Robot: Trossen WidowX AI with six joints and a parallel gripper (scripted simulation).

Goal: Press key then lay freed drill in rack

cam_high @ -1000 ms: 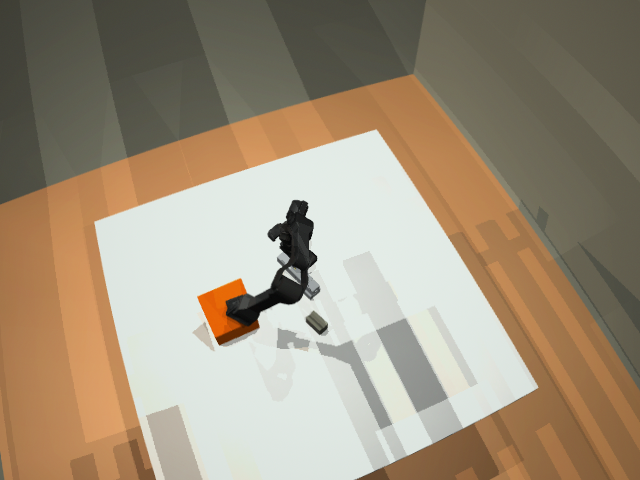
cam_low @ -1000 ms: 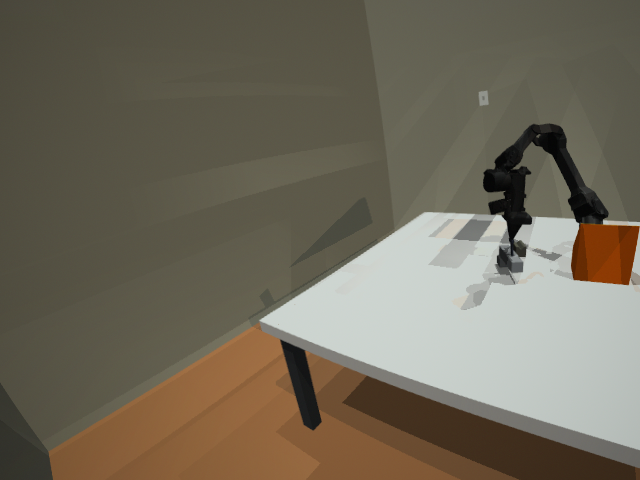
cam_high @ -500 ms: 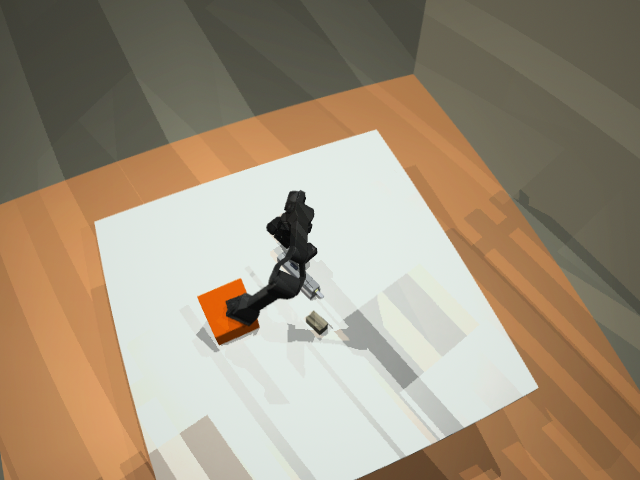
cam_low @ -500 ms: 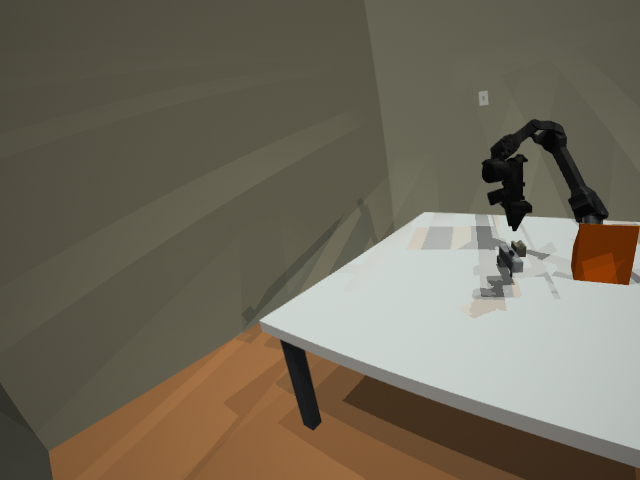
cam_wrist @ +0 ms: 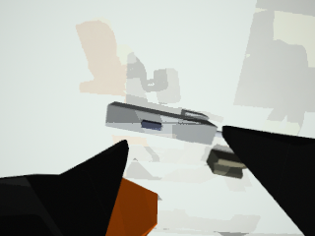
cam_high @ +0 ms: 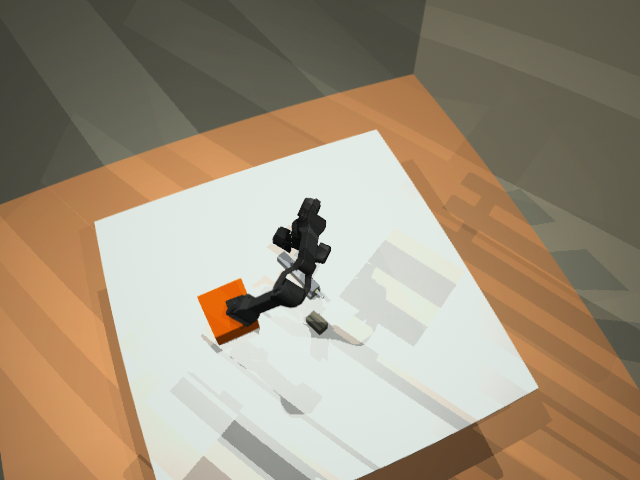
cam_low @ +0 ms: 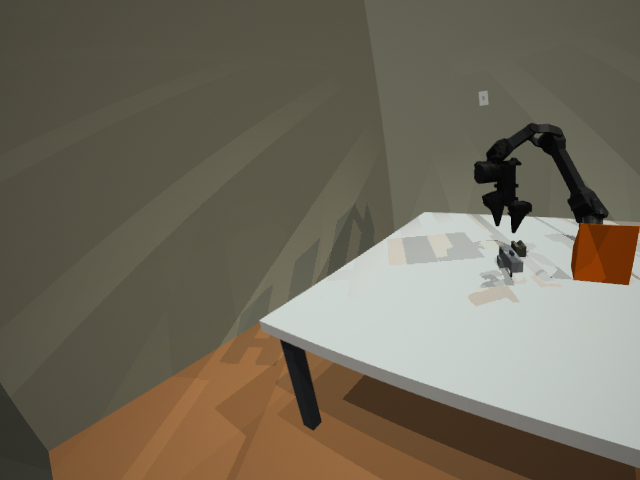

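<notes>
Right now the drill is 10 cm below my gripper tip and 6 cm to the right of it. Also, from my gripper tip: blue key (10 cm below, 3 cm behind, 2 cm to the left); rack (19 cm to the right, 13 cm below, 3 cm behind).
</notes>
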